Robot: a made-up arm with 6 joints.
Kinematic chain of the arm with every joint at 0, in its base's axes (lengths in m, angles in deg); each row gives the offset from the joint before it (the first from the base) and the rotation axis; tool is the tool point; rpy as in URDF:
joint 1: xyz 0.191 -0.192 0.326 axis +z
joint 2: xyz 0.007 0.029 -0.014 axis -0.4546 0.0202 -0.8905
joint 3: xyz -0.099 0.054 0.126 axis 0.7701 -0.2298 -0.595
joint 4: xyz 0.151 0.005 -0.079 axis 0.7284 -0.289 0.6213
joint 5: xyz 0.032 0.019 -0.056 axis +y
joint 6: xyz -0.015 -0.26 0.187 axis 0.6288 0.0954 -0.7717
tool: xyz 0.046 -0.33 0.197 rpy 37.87 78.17 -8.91
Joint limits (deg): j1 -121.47..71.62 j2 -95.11..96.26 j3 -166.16..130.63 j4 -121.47..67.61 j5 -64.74..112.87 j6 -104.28..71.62
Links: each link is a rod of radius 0.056 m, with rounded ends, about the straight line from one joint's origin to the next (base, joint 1, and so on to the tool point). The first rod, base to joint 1, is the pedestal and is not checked.
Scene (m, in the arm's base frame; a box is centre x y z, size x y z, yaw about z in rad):
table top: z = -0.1
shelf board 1: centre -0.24 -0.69 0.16 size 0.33 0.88 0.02 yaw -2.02
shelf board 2: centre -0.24 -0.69 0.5 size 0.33 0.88 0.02 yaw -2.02
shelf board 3: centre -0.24 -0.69 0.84 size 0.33 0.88 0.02 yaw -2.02
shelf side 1: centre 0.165 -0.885 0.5 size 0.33 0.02 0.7 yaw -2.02
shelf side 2: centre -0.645 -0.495 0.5 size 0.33 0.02 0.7 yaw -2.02
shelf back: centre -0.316 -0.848 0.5 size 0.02 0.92 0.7 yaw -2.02
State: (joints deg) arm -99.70 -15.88 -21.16 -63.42 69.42 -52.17
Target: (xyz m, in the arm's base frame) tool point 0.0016 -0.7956 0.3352
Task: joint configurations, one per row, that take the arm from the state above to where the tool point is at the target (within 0.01 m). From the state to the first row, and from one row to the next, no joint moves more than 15 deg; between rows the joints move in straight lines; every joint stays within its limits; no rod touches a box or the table.
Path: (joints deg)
1: -100.09 -20.90 -11.20 -64.88 66.05 -38.27
2: -100.49 -25.91 -1.25 -66.33 62.68 -24.37
3: -100.88 -30.93 8.71 -67.79 59.31 -10.48
4: -101.27 -35.94 18.66 -69.25 55.94 3.42
5: -108.01 -40.56 31.60 -68.72 55.51 7.30
6: -114.74 -45.17 44.53 -68.20 55.07 11.17
7: -121.47 -49.78 57.46 -67.67 54.64 15.04
8: -107.86 -47.09 50.32 -59.71 56.55 15.98
9: -94.24 -44.40 43.18 -51.75 58.45 16.93
10: -80.63 -41.71 36.04 -43.79 60.36 17.87
11: -67.01 -39.03 28.89 -35.83 62.26 18.81
12: -53.40 -36.34 21.75 -27.87 64.17 19.76

